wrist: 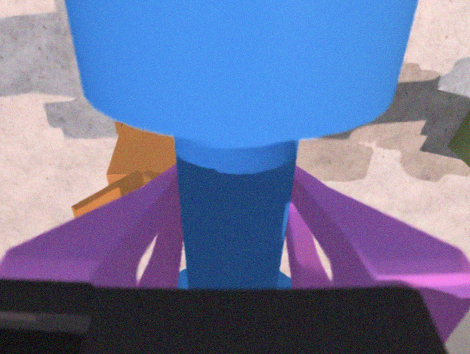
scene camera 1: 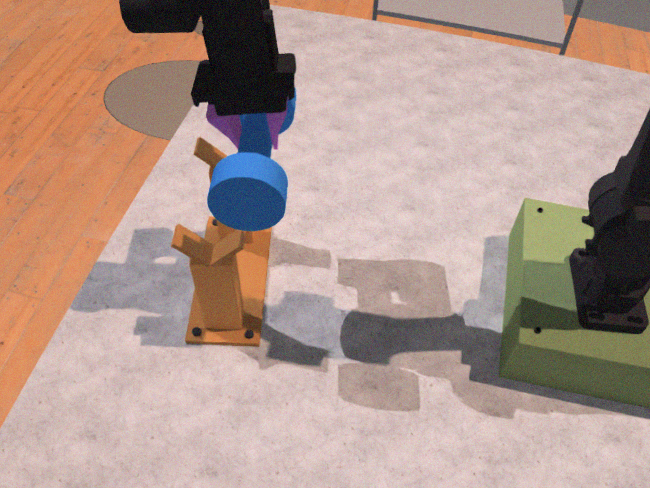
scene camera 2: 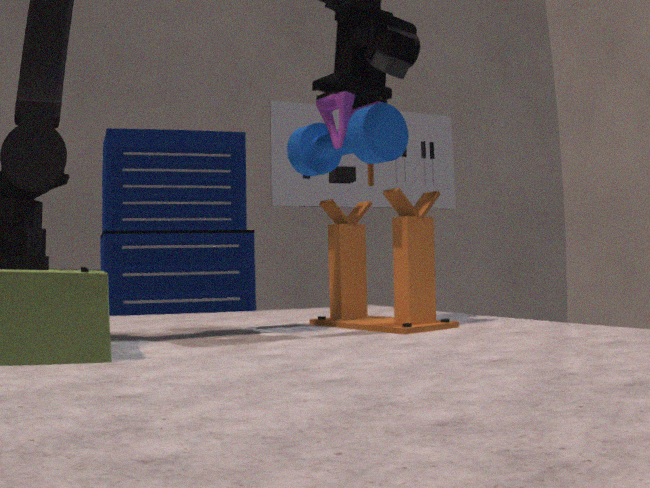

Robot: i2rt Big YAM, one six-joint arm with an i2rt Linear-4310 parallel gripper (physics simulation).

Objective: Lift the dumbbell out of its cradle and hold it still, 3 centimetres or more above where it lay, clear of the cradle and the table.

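Seen in the pictures: gripper, between the fingertips: [wrist: 234, 177] [scene camera 1: 259, 147] [scene camera 2: 348, 151]; arm's base, origin of its link: [scene camera 1: 605, 292] [scene camera 2: 11, 268].
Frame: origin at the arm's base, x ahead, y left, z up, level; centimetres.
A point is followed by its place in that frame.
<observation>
A blue dumbbell [scene camera 1: 247, 194] {y 8.0, x 44.3, z 19.0 cm} [scene camera 2: 378, 132] {y -10.6, x 45.2, z 16.8 cm} [wrist: 240, 70] {y -8.3, x 46.8, z 21.0 cm} hangs in the air, its bar roughly level. My gripper [scene camera 1: 256, 137] {y -2.4, x 45.5, z 15.7 cm} [scene camera 2: 341, 142] {y -2.4, x 45.5, z 15.7 cm} [wrist: 234, 177] {y -2.4, x 45.5, z 15.7 cm} has purple fingers and is shut on the dumbbell's bar, one finger on each side, between the two round heads. The orange cradle [scene camera 1: 216, 294] {y 7.7, x 49.7, z -0.2 cm} [scene camera 2: 414, 267] {y -10.5, x 50.4, z -0.9 cm} [wrist: 142, 150] {y 4.7, x 50.4, z 2.9 cm} stands upright on the table [scene camera 1: 367, 451] {y 21.4, x 28.8, z -9.4 cm} [scene camera 2: 325, 420] {y -46.3, x 17.0, z -9.4 cm}, with two posts topped by V-shaped rests. In the scene camera 2 view a clear gap shows between the dumbbell and the V rests below it, and the dumbbell is well above the table.
A green block [scene camera 1: 551, 236] {y -9.0, x 6.3, z -0.4 cm} [scene camera 2: 52, 315] {y -15.7, x 3.9, z -4.6 cm} carries the arm's black base [scene camera 1: 611, 294] {y 3.8, x 1.8, z 4.8 cm} at the side of the table away from the cradle. A blue cabinet [scene camera 2: 175, 181] and a pale wall board [scene camera 2: 299, 194] stand behind the table in the scene camera 2 view.
</observation>
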